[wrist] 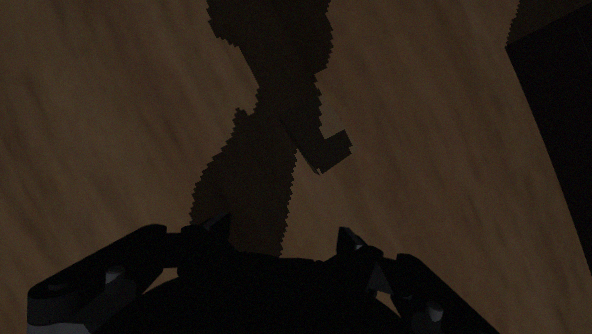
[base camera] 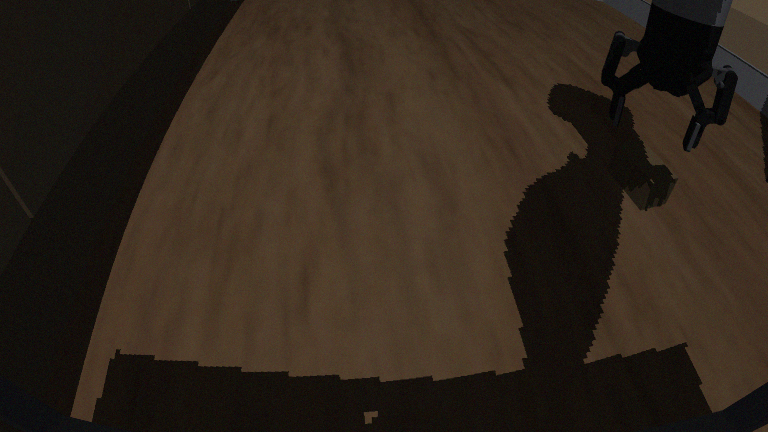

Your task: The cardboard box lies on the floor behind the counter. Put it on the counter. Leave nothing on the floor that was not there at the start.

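Places are measured from the arm's base along level axes (x ahead, y left, z up), in metres.
Pixels of known places: gripper, fingertip midpoint: (wrist: 284, 232) (base camera: 650, 135).
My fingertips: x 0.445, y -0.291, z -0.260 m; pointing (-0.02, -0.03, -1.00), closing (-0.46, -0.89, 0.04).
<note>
Behind a point stands the place of what it marks.
The small cardboard box (base camera: 652, 196) {x 0.469, y -0.359, z -0.373 m} (wrist: 327, 150) {x 0.491, y -0.365, z -0.346 m} lies on the wooden floor, partly covered by the arm's shadow, so its outline is hard to make out. My gripper (base camera: 653, 133) {x 0.445, y -0.291, z -0.260 m} (wrist: 284, 232) {x 0.445, y -0.291, z -0.260 m} is open and empty, pointing down above the floor. In the base view the box shows just below the fingertips; in the wrist view it lies ahead of the fingers, above the gap between them. The counter cannot be made out with certainty in either view.
A dark upright panel (base camera: 69, 69) {x 0.449, y 0.342, z -0.169 m} runs along the left of the base view. A grey strip (base camera: 743, 72) {x 0.945, y -0.968, z -0.335 m} edges the floor at upper right. A black block (wrist: 560, 90) {x 0.455, y -0.726, z -0.354 m} stands at the right of the wrist view. The shadow of the arm (base camera: 569, 241) crosses the floor.
</note>
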